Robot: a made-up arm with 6 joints.
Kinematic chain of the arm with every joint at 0, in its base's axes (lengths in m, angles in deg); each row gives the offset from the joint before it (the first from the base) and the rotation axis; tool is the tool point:
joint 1: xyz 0 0 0.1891 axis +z
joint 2: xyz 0 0.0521 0 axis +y
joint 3: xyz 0 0 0.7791 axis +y
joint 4: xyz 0 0 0.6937 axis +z
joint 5: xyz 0 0 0 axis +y
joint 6: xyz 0 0 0.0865 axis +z
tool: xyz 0 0 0
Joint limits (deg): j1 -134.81..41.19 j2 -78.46..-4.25 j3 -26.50..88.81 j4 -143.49..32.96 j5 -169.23..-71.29 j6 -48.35..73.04
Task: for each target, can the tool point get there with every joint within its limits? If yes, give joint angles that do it. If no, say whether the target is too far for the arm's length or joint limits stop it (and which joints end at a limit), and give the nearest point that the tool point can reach.
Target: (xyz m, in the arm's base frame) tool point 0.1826 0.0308 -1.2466
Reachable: no: joint limits stop it (at a limit: joint 1, joint 2, joint 3) | nearest point 1.0081 0.9373 0.1019 | short by 1.823 m
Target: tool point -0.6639 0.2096 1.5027
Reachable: yes | joints -10.47 -28.37 7.79 -22.76 -85.32 -16.01
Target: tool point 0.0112 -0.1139 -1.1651
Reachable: no: joint limits stop it (at a limit: joint 1, joint 2, joint 3) | nearest point -1.0623 -0.8691 0.1057 | short by 1.827 m
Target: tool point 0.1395 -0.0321 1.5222
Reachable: yes | joints -49.56 -10.07 31.48 -129.30 -150.25 30.19
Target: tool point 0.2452 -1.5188 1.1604
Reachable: no: too far | nearest point 0.1071 -0.6631 1.0549 | short by 0.873 m
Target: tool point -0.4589 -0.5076 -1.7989
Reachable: no: too far | nearest point -1.0863 -0.8886 0.0853 | short by 2.022 m
